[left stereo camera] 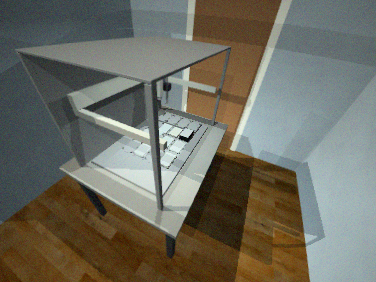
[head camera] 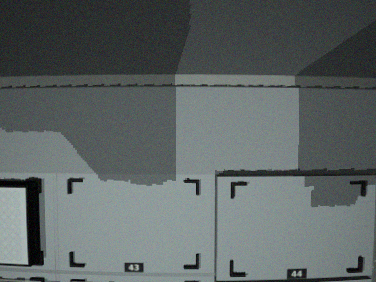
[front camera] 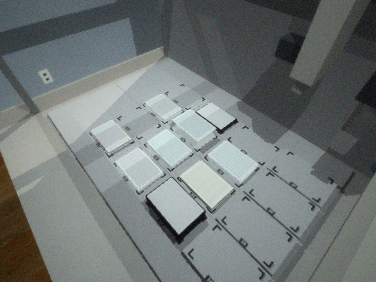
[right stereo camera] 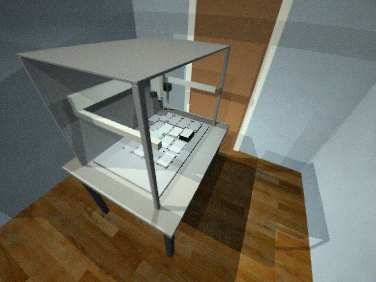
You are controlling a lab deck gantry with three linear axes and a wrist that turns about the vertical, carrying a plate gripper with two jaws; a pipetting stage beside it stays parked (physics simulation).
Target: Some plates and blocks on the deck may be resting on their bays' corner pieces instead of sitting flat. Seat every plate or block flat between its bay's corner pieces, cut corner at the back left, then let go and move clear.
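Places are measured from the robot's base along level axes (x ahead, y left, z up), in metres.
Pixels of known places: gripper, fingertip midpoint: [left stereo camera: 162,102] [front camera: 345,137] [right stereo camera: 163,102]; robot's base, origin of the base link: [left stereo camera: 168,168] [front camera: 90,133] [right stereo camera: 166,168].
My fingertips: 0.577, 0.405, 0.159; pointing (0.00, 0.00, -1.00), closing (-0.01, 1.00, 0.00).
Observation:
For each thing: its top centre in the pictures, then the offset to it from my fingertips, as dx, dy, dz. "*": a spot on its surface instead.
- black-sided block, middle of its top: [front camera: 174,203] [left stereo camera: 186,132] [right stereo camera: 186,132] -0.185, -0.362, -0.117
- cream plate, middle of its top: [front camera: 205,182] [left stereo camera: 175,131] [right stereo camera: 176,131] -0.185, -0.255, -0.145
- pale plate, middle of its top: [front camera: 193,123] [right stereo camera: 155,134] -0.349, -0.148, -0.117
- black-edged block, middle of its top: [front camera: 215,114] -0.349, -0.041, -0.145
- frame post, surface spot: [left stereo camera: 155,145] [right stereo camera: 146,145] * -0.848, -0.517, +0.317
My gripper [front camera: 296,90] seems to be the small piece under the pale column at the upper right of the front view, high over the deck; its jaws are too small and dark to read. A black-sided block [front camera: 176,204] stands at the front left, its dark walls showing. A cream plate [front camera: 206,184] lies behind it. Pale plates [front camera: 139,168] [front camera: 169,148] [front camera: 233,161] [front camera: 111,136] [front camera: 163,106] lie in other bays. Another pale plate [front camera: 194,124] shows a second pale edge beneath it. A black-edged block [front camera: 216,115] [head camera: 14,225] is at the back. Whether each sits flat cannot be told.
Bay corner pieces and labels 43 [head camera: 133,267] and 44 [head camera: 296,273] show in the head view. A pale column [front camera: 325,45] with a dark box [front camera: 290,47] hangs at the upper right. A frame post [left stereo camera: 155,150] [right stereo camera: 146,145] stands at the enclosure's near corner.

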